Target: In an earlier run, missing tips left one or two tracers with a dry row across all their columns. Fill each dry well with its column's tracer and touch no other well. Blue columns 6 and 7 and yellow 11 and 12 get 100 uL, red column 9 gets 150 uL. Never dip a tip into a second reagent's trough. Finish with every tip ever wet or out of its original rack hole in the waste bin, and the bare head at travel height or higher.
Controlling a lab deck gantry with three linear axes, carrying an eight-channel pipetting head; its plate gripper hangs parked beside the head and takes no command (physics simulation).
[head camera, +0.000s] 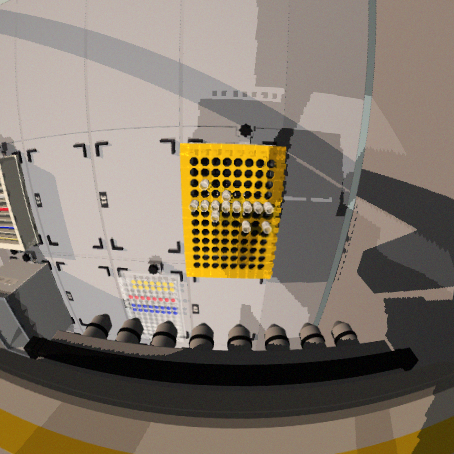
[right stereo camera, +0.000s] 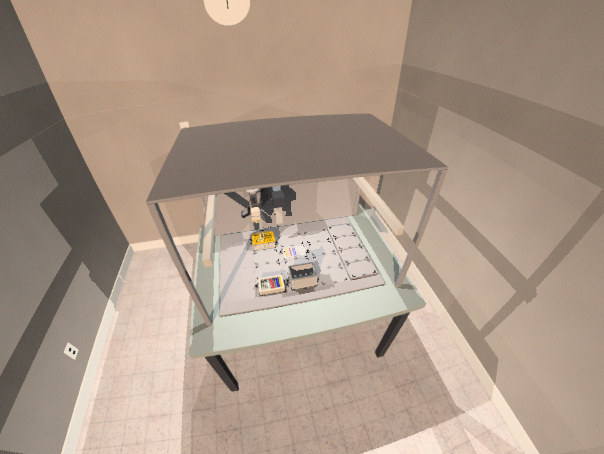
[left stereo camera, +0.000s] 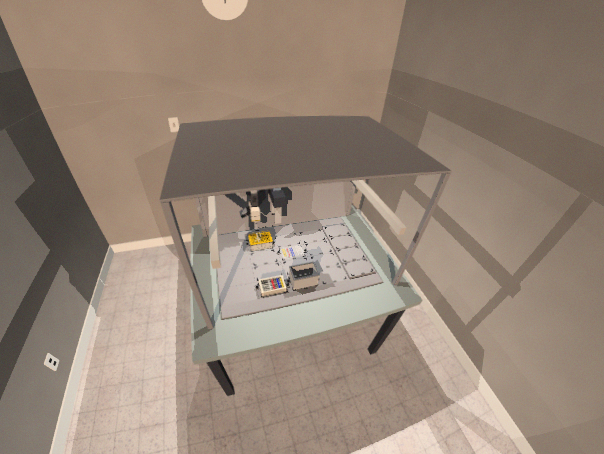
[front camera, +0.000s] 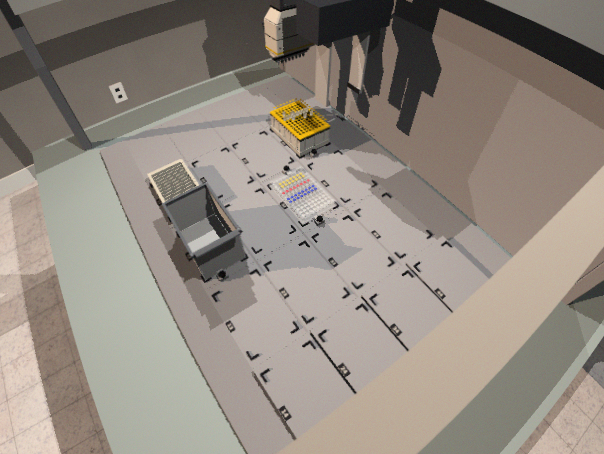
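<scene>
The pipetting head [front camera: 281,37] [left stereo camera: 255,214] [right stereo camera: 256,215] hangs high near the yellow tip rack [front camera: 303,135] [head camera: 230,273] [left stereo camera: 261,246] [right stereo camera: 263,245]. Its nozzles [head camera: 201,336] are bare. The rack holds one full row of tips [head camera: 236,207] and several scattered single tips. The well plate [front camera: 316,206] [head camera: 150,321] shows yellow, red and blue wells; which are dry is too small to tell. The trough holder [front camera: 165,167] [head camera: 22,200] [left stereo camera: 273,292] [right stereo camera: 271,292] adjoins the grey waste bin [front camera: 220,255] [head camera: 32,290] [left stereo camera: 306,281] [right stereo camera: 304,281]. The plate gripper [front camera: 340,95] hangs beside the head, its fingers apart and empty.
A pale beam [front camera: 450,320] crosses the front camera's near side. Frame posts [left stereo camera: 422,227] [right stereo camera: 422,227] stand at the deck's corners under a dark roof panel [left stereo camera: 305,150] [right stereo camera: 300,145]. Black locating pegs [front camera: 319,219] [head camera: 245,130] stand beside the labware.
</scene>
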